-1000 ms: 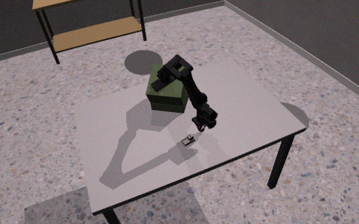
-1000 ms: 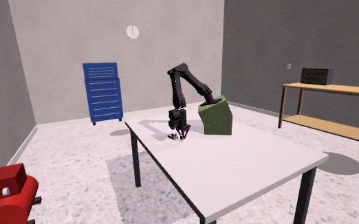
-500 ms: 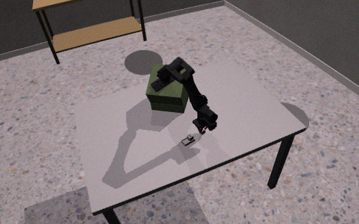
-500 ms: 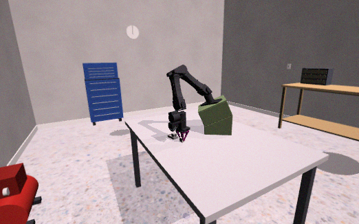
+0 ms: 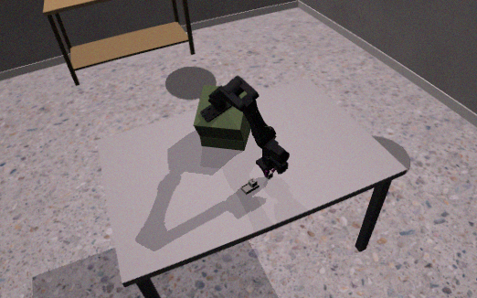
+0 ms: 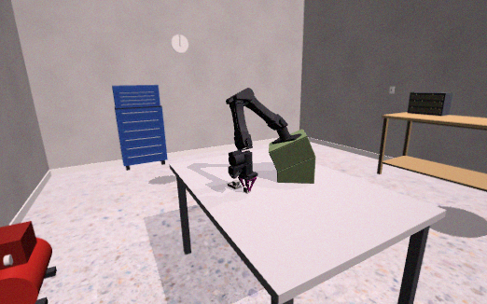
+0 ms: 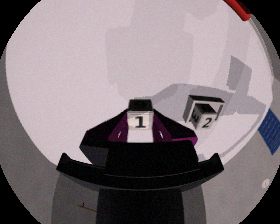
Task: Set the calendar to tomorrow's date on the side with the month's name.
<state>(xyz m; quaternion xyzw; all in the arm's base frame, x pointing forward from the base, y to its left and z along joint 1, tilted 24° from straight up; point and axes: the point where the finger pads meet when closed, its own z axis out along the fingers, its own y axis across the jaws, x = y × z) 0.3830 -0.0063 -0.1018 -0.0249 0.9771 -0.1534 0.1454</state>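
My hand is right at the white cube. Also, from my hand: calendar tray 110 mm to the right, 10 mm below.
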